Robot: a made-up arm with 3 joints. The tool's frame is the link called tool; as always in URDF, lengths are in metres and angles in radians.
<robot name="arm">
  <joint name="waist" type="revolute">
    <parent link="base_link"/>
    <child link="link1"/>
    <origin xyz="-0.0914 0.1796 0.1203" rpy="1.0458 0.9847 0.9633"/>
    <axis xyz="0 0 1"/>
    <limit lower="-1.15" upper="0.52" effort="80" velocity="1"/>
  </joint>
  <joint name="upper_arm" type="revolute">
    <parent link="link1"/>
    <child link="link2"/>
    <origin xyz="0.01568 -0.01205 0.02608" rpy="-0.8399 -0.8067 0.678"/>
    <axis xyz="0 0 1"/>
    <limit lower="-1.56" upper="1.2" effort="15" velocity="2.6"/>
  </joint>
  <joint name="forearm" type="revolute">
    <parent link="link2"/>
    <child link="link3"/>
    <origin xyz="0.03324 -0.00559 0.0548" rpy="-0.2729 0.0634 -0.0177"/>
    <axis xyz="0 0 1"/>
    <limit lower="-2.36" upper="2.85" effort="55" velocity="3"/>
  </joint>
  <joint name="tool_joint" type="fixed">
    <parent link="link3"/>
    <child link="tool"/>
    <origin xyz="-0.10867 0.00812 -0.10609" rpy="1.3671 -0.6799 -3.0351"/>
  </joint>
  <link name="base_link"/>
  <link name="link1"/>
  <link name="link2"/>
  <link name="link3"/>
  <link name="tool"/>
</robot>
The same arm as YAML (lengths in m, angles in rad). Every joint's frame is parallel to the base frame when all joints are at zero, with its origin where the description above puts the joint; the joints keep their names.
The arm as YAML. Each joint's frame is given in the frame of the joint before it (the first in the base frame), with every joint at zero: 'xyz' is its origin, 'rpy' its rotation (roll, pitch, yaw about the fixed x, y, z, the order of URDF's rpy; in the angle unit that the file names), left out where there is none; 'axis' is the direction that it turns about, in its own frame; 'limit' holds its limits. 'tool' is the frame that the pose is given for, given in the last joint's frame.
units:
  length: m
  angle: rad
joints:
  - name: waist
    type: revolute
    origin:
      xyz: [-0.0914, 0.1796, 0.1203]
    axis: [0.948861, -0.151094, 0.277189]
    limit:
      lower: -1.15
      upper: 0.52
  - name: upper_arm
    type: revolute
    origin:
      xyz: [0.0297, -0.0074, -0.0116]
    axis: [0.172301, -0.208601, 0.962704]
    limit:
      lower: -1.56
      upper: 1.2
  - name: forearm
    type: revolute
    origin:
      xyz: [0.0406, 0.0011, 0.0499]
    axis: [0.090599, 0.056399, 0.994289]
    limit:
      lower: -2.36
      upper: 2.85
tool:
  origin:
    xyz: [-0.1063, -0.0549, -0.0939]
    rpy: [1.353, -0.7863, -2.4822]

